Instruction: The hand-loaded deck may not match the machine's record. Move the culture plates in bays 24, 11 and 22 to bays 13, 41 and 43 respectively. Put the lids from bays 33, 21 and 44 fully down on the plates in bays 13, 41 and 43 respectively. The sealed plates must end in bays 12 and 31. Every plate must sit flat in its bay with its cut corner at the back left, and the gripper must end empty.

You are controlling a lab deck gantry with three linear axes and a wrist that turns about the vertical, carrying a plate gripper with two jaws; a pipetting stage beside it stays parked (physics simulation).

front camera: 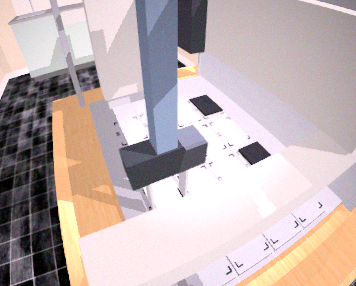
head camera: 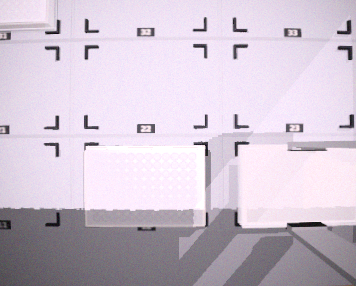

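Where they show: gripper, fingertip midpoint: (front camera: 167, 199) (head camera: 304, 186); robot's base at its link origin: (front camera: 114, 123).
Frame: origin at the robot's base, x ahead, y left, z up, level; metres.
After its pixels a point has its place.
My gripper (front camera: 168, 198) {x 0.392, y 0.043, z 0.018 m} (head camera: 306, 187) {x 0.392, y 0.043, z 0.018 m} is low over bay 13. In the head view its jaws are at the front and back edges of a pale rectangular piece (head camera: 270, 180) {x 0.358, y 0.049, z 0.014 m}, a plate or a lid. This piece appears slightly raised and runs out of view at the right. Glare hides its details and whatever is under it. A pale culture plate (head camera: 145, 172) {x 0.229, y 0.058, z 0.014 m} with a well pattern sits in bay 12; glare hides whether it has a lid. Part of another pale plate or lid (head camera: 25, 12) {x 0.101, y 0.228, z 0.014 m} shows in bay 31. Bays 22, 23, 32 and 33 show bare corner marks.
Two dark square slabs (front camera: 206, 105) {x 0.075, y 0.360, z 0.017 m} (front camera: 255, 152) {x 0.367, y 0.364, z 0.017 m} lie toward the right in the front view. A pale front wall (front camera: 200, 227) {x 0.624, y -0.032, z 0.400 m} stands before the deck. The dark pipetting stage (front camera: 192, 27) hangs behind the blue gripper column (front camera: 159, 75) {x 0.412, y 0.035, z 0.367 m}. Shadows cross the front bays.
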